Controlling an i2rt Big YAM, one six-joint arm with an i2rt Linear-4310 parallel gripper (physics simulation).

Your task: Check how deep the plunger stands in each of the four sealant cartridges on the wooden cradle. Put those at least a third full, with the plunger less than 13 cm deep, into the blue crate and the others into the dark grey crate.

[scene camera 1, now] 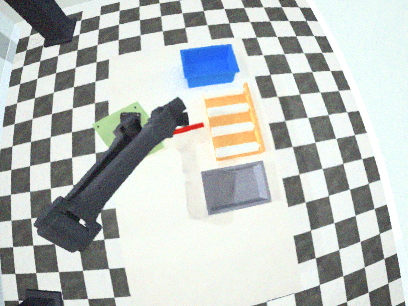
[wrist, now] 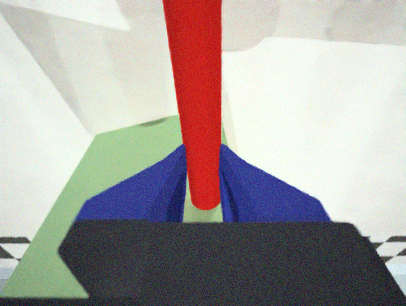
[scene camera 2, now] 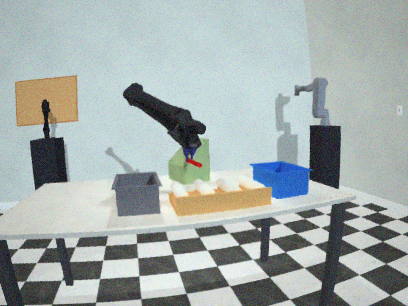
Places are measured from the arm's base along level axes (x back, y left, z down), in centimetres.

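Pixels of known places: gripper, fingertip midpoint: (wrist: 202, 153) (scene camera 2: 189, 160); arm's base, link origin: (scene camera 1: 131, 125).
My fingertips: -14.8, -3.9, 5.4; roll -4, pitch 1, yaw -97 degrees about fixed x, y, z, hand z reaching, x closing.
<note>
For each thing: its top centre in the pictures, then the offset to it from my fingertips, as dx, dy, dz. Level surfaces: height alone.
- red rod, top centre: (wrist: 193, 34) (scene camera 1: 179, 129) (scene camera 2: 193, 160) -6.6, +1.2, -1.3
- blue crate, top centre: (scene camera 2: 279, 166) (scene camera 1: 209, 59) -24.1, +42.0, +2.1
- dark grey crate, top centre: (scene camera 2: 136, 179) (scene camera 1: 236, 187) -30.1, -26.8, +2.1
- white table, surface height: dz +14.1
My gripper (scene camera 2: 190, 153) (wrist: 202, 153) is shut on a red rod (scene camera 1: 190, 128) (scene camera 2: 194, 163) (wrist: 197, 75) and holds it above the table, on the arm's side of the wooden cradle (scene camera 1: 254, 120) (scene camera 2: 220, 201). In scene camera 1 the arm hides the fingers, and the rod's free end points at the cradle, close to its side. White cartridges (scene camera 1: 232, 129) (scene camera 2: 204, 187) lie side by side across the cradle; four white shapes show in scene camera 2. Their plungers cannot be made out. The blue crate (scene camera 1: 210, 67) (scene camera 2: 285, 182) and dark grey crate (scene camera 1: 232, 187) (scene camera 2: 137, 199) show no cartridge inside in scene camera 1.
A green sloped block (scene camera 1: 106, 125) (scene camera 2: 187, 171) (wrist: 120, 165) with small holes stands behind the cradle, partly under the arm. The crates stand at opposite ends of the cradle on the white table (scene camera 1: 200, 260). Black pedestals (scene camera 2: 48, 160) (scene camera 2: 325, 155) with other arms stand beyond the table.
</note>
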